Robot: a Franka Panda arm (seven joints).
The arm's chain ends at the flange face. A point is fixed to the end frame.
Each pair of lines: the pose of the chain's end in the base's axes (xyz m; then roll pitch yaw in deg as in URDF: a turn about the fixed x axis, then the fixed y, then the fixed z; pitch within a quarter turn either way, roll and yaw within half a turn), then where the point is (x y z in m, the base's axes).
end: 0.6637 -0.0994 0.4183 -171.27 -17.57 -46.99
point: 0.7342 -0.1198 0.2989
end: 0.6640 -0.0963 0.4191 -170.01 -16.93 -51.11
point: 0.7341 -0.1187 0.2998
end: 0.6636 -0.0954 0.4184 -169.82 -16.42 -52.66
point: 0.7327 -0.1185 0.2987
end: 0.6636 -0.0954 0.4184 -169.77 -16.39 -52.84
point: 0.7327 -0.1186 0.2987
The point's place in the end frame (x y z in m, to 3 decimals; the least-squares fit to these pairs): 0.024 -0.017 0.137
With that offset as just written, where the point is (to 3 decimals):
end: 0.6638 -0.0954 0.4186 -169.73 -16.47 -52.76
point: 0.733 -0.119 0.299
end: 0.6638 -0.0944 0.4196 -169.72 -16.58 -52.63
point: 0.733 -0.118 0.300
